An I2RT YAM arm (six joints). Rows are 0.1 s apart.
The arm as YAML. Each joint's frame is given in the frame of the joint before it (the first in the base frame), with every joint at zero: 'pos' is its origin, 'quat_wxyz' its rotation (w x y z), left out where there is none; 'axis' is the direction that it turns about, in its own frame. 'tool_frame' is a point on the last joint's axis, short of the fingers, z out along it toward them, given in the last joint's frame.
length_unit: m
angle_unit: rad
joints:
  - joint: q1
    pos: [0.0, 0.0, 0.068]
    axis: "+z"
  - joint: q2
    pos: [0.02, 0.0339, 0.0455]
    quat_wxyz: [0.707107, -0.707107, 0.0, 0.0]
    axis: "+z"
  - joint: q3
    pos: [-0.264, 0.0, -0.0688]
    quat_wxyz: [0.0, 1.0, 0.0, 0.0]
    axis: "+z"
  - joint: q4
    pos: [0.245, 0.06, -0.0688]
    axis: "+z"
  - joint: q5
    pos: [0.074, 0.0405, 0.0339]
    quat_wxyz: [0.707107, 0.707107, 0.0, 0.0]
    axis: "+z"
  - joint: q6
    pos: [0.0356, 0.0, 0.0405]
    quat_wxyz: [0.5, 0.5, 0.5, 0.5]
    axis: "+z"
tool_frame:
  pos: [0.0, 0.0, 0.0]
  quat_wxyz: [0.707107, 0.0, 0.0, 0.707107]
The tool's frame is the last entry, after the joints.
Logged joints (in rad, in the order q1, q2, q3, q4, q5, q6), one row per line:
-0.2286, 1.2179, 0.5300, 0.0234, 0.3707, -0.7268
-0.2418, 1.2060, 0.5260, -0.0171, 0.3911, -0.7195
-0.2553, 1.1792, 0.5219, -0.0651, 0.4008, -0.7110
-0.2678, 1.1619, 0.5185, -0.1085, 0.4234, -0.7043
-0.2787, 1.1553, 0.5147, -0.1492, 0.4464, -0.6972
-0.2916, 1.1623, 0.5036, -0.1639, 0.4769, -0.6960
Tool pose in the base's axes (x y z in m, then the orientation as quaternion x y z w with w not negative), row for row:
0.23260, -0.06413, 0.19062, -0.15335, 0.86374, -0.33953, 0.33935
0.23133, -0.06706, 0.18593, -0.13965, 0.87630, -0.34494, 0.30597
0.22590, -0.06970, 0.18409, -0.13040, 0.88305, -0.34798, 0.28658
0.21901, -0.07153, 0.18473, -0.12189, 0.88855, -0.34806, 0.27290
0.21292, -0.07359, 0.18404, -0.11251, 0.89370, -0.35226, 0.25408
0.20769, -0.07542, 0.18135, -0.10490, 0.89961, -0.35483, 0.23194
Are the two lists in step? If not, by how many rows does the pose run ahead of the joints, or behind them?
The pose runs 1 row behind the joints: the pose in row i belongs to the joints in row i - 1.
